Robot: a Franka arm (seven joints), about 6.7 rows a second.
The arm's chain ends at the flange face. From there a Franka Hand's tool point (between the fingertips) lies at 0.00 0.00 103.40 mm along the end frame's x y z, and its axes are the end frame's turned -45 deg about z.
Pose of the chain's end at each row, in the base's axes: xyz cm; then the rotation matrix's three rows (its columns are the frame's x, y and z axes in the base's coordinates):
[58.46 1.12 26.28], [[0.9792 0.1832 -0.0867], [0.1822 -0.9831 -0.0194], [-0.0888 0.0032 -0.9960]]
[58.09 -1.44 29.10], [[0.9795 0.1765 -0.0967], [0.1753 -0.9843 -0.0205], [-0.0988 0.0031 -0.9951]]
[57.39 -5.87 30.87], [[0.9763 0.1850 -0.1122], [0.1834 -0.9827 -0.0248], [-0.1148 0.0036 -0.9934]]
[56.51 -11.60 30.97], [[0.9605 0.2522 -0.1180], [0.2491 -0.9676 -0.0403], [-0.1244 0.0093 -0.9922]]
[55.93 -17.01 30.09], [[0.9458 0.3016 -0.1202], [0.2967 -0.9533 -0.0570], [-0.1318 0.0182 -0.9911]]
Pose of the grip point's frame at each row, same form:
[57.56 0.92 15.98], [[0.5629 0.8219 -0.0867], [0.8240 -0.5663 -0.0194], [-0.0651 -0.0605 -0.9960]]
[57.09 -1.65 18.81], [[0.5678 0.8174 -0.0967], [0.8200 -0.5720 -0.0205], [-0.0721 -0.0677 -0.9951]]
[56.23 -6.13 20.60], [[0.5595 0.8212 -0.1122], [0.8246 -0.5652 -0.0248], [-0.0837 -0.0786 -0.9934]]
[55.29 -12.02 20.71], [[0.5008 0.8575 -0.1180], [0.8603 -0.5081 -0.0403], [-0.0945 -0.0814 -0.9922]]
[54.69 -17.60 19.84], [[0.4555 0.8820 -0.1202], [0.8839 -0.4643 -0.0570], [-0.1061 -0.0803 -0.9911]]

